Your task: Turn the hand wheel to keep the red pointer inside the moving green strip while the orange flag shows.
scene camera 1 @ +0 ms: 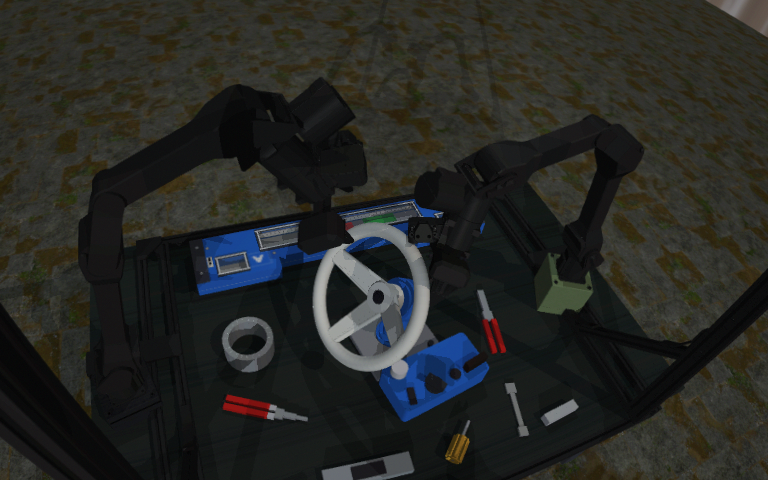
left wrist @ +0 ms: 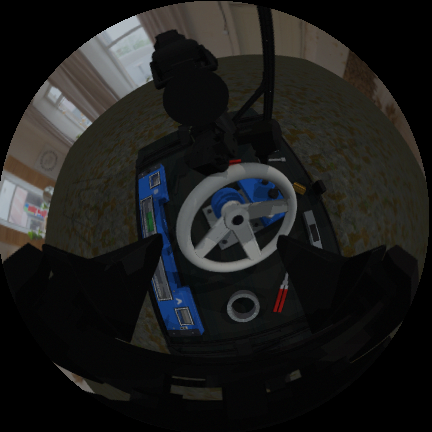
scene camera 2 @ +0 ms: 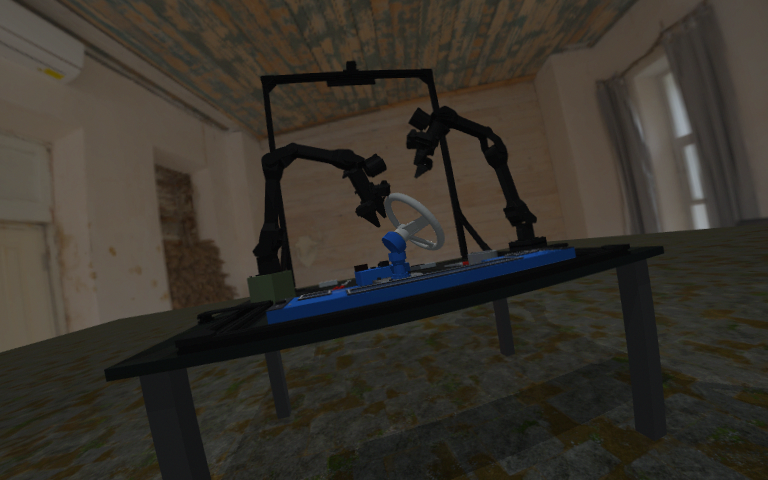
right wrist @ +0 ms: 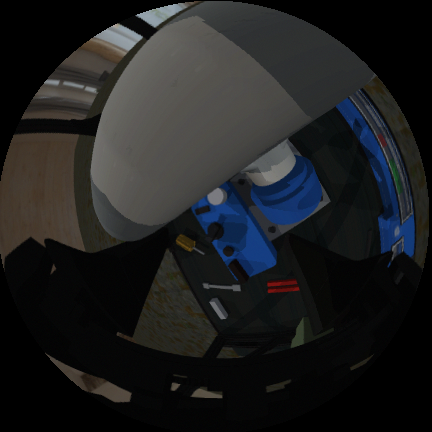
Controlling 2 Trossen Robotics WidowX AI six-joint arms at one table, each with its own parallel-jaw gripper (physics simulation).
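Places are measured from the left arm's base along level axes (x ahead, y left, z up), in millimetres.
Pixels of known places: left gripper, fingertip midpoint: [scene camera 1: 351,215] [left wrist: 221,240] [scene camera 2: 415,171]; right gripper, fingertip midpoint: [scene camera 2: 382,222] [right wrist: 228,236]; left arm's base at its link origin: [scene camera 1: 124,386] [scene camera 2: 526,239]; right arm's base at its link origin: [scene camera 1: 570,271] [scene camera 2: 269,273].
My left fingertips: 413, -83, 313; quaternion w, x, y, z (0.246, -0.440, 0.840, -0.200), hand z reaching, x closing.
Note:
For each thing: its top centre in the pictures, then the offset to it from my left fingertips, as dx, dy, dz. "pt": a spot on its surface instead. Level surfaces: height alone.
- blue gauge panel at its surface level: dz -329
- red pointer at a spot on its surface: [scene camera 1: 350,225] [right wrist: 383,141] pt +184, +247, -330
- blue control box at its top centre: [scene camera 1: 436,380] [right wrist: 210,233] [left wrist: 273,190] +91, -198, -300
- yellow screwdriver at its top centre: [scene camera 1: 463,437] [right wrist: 187,247] [left wrist: 295,183] +78, -307, -338
- grey wrench at its top centre: [scene camera 1: 517,408] [right wrist: 220,287] +224, -319, -362
- white bar at its top centre: [scene camera 1: 561,410] [right wrist: 217,310] [scene camera 2: 327,281] +292, -380, -350
The white hand wheel [scene camera 1: 321,286] [scene camera 2: 411,196] [left wrist: 238,266] [right wrist: 181,120] stands tilted on its blue mount in the middle of the table. The blue gauge panel [scene camera 1: 239,273] [left wrist: 158,193] lies behind it. On the gauge, the red pointer [scene camera 1: 350,225] [right wrist: 381,139] sits outside the green strip [scene camera 1: 379,219] [left wrist: 149,221] [right wrist: 397,174], to its left in scene camera 1. I cannot make out an orange flag. My left gripper [scene camera 1: 322,230] [scene camera 2: 422,169] [left wrist: 221,240] is open and empty, above the wheel's far rim. My right gripper [scene camera 1: 445,272] [scene camera 2: 373,214] [right wrist: 228,236] is open and empty, close beside the wheel's right rim.
A blue control box [scene camera 1: 434,376] sits in front of the wheel. Around it lie a grey tape roll [scene camera 1: 248,344], two red-handled tools [scene camera 1: 246,407] [scene camera 1: 491,324], a yellow screwdriver [scene camera 1: 457,448], a grey wrench [scene camera 1: 516,410] and a white bar [scene camera 1: 559,411]. A green block [scene camera 1: 563,290] stands at the right.

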